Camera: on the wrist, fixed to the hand. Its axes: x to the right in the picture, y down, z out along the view.
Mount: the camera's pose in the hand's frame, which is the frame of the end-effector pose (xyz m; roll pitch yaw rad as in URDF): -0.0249 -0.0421 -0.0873 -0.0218 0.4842 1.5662
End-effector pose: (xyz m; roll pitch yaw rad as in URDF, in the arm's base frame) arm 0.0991 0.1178 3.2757 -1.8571 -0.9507 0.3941
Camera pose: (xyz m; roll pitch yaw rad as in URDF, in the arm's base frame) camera 0.0645 0.0256 3.2932 -2.0511 0.4265 -0.4770
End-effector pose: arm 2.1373 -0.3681 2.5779 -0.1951 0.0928 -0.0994
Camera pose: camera 2.0997 -0.4229 2.5031 0.0962 0.6763 1.5409
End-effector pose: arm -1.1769 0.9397 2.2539 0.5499 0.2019 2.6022
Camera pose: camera -1.1444 0.9089 2.1644 0.1829 -0.0635 -2.1274
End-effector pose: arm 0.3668 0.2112 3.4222 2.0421 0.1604 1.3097
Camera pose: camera 0.2669 0.2128 3.4283 1.4735 -1.4058 1.3883
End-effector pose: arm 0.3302 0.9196 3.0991 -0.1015 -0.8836 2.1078
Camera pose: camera 0.3492 0.9868 3.0275 -0.9915 0.3549 -3.0809
